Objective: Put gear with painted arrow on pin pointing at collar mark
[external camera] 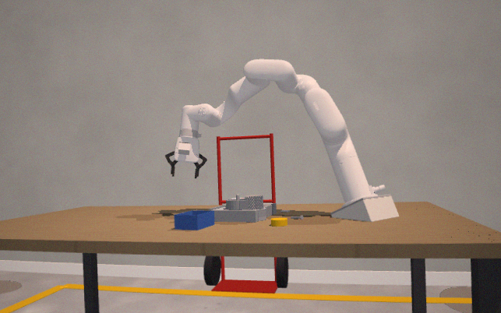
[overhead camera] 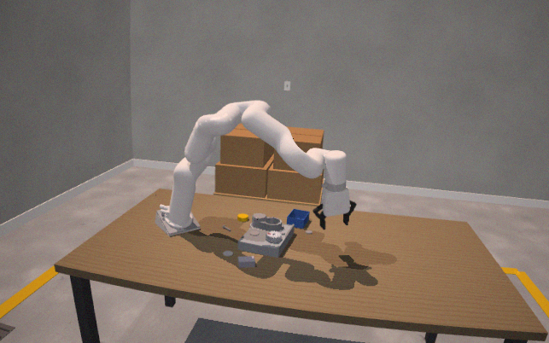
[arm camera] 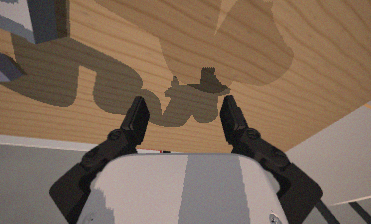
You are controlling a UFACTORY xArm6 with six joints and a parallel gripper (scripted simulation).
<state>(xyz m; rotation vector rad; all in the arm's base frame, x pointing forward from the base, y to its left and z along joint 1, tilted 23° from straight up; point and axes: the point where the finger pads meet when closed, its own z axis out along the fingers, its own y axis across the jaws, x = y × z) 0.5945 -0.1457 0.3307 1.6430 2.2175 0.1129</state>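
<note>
My hand is 22 cm past the toothed gear, 9 cm to the right of it and 11 cm above it. From my hand the other things lie so: small grey block (32 cm behind, 5 cm to the right, 15 cm below); blue bin (10 cm behind, 35 cm to the left, 15 cm below); bolt (43 cm behind, 25 cm to the left, 15 cm below).
</note>
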